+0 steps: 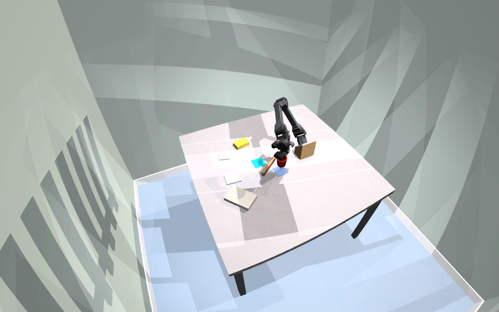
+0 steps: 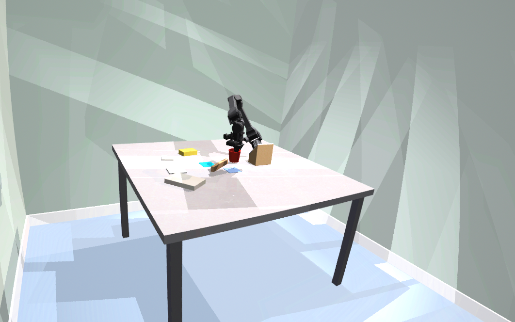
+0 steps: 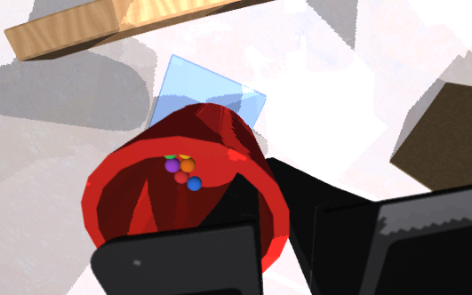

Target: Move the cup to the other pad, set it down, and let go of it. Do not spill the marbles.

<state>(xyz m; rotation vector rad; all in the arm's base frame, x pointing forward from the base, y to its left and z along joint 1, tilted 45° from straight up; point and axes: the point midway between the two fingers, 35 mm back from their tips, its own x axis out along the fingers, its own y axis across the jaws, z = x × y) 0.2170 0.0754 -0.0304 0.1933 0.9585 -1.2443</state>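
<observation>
Right now the cyan pad is 14 cm ahead of my gripper tip, 13 cm to the right of it and 10 cm below it. Also, from my gripper tip: red cup: 3 cm ahead, 1 cm to the left; then wooden bar: 9 cm below, 8 cm ahead, 5 cm to the right; then yellow sponge: 37 cm to the right, 17 cm ahead, 8 cm below.
</observation>
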